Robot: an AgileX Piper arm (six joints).
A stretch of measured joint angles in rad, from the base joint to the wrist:
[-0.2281, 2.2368, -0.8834, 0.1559, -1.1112, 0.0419]
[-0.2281, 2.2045, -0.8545, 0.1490, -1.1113, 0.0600]
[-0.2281, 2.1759, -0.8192, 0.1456, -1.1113, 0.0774]
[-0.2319, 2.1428, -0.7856, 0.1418, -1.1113, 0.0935]
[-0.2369, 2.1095, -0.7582, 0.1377, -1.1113, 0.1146]
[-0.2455, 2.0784, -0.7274, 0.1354, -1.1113, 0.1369]
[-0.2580, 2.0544, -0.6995, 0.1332, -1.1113, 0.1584]
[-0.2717, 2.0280, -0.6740, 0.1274, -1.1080, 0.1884]
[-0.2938, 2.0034, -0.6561, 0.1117, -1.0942, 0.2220]
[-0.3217, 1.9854, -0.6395, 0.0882, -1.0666, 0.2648]
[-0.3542, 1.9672, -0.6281, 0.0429, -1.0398, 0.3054]
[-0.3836, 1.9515, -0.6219, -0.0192, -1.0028, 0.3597]
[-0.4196, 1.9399, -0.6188, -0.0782, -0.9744, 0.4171]
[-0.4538, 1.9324, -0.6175, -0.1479, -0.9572, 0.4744]
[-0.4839, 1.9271, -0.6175, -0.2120, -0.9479, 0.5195]
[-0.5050, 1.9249, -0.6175, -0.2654, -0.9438, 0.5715]
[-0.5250, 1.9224, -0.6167, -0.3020, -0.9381, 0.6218]
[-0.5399, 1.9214, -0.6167, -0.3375, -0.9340, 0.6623]
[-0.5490, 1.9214, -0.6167, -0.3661, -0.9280, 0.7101]
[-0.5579, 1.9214, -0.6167, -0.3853, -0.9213, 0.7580]
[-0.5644, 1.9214, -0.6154, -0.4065, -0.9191, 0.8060]
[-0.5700, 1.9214, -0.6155, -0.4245, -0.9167, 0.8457]
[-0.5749, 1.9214, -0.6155, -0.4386, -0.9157, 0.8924]
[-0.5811, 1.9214, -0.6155, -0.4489, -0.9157, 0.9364]
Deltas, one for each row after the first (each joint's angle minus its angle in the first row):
[0.0000, -0.0323, 0.0289, -0.0069, -0.0001, 0.0181]
[0.0000, -0.0609, 0.0642, -0.0103, -0.0001, 0.0355]
[-0.0038, -0.0940, 0.0978, -0.0141, -0.0001, 0.0516]
[-0.0088, -0.1273, 0.1252, -0.0182, -0.0001, 0.0727]
[-0.0174, -0.1584, 0.1560, -0.0205, -0.0001, 0.0950]
[-0.0299, -0.1824, 0.1839, -0.0227, -0.0001, 0.1165]
[-0.0436, -0.2088, 0.2094, -0.0285, 0.0032, 0.1465]
[-0.0657, -0.2334, 0.2273, -0.0442, 0.0170, 0.1801]
[-0.0936, -0.2514, 0.2439, -0.0677, 0.0446, 0.2229]
[-0.1261, -0.2696, 0.2553, -0.1130, 0.0714, 0.2635]
[-0.1555, -0.2853, 0.2615, -0.1751, 0.1084, 0.3178]
[-0.1915, -0.2969, 0.2646, -0.2341, 0.1368, 0.3752]
[-0.2257, -0.3044, 0.2659, -0.3038, 0.1540, 0.4325]
[-0.2558, -0.3097, 0.2659, -0.3679, 0.1633, 0.4776]
[-0.2769, -0.3119, 0.2659, -0.4213, 0.1674, 0.5296]
[-0.2969, -0.3144, 0.2667, -0.4579, 0.1731, 0.5799]
[-0.3118, -0.3154, 0.2667, -0.4934, 0.1772, 0.6204]
[-0.3209, -0.3154, 0.2667, -0.5220, 0.1832, 0.6682]
[-0.3298, -0.3154, 0.2667, -0.5412, 0.1899, 0.7161]
[-0.3363, -0.3154, 0.2680, -0.5624, 0.1921, 0.7641]
[-0.3419, -0.3154, 0.2679, -0.5804, 0.1945, 0.8038]
[-0.3468, -0.3154, 0.2679, -0.5945, 0.1955, 0.8505]
[-0.3530, -0.3154, 0.2679, -0.6048, 0.1955, 0.8945]

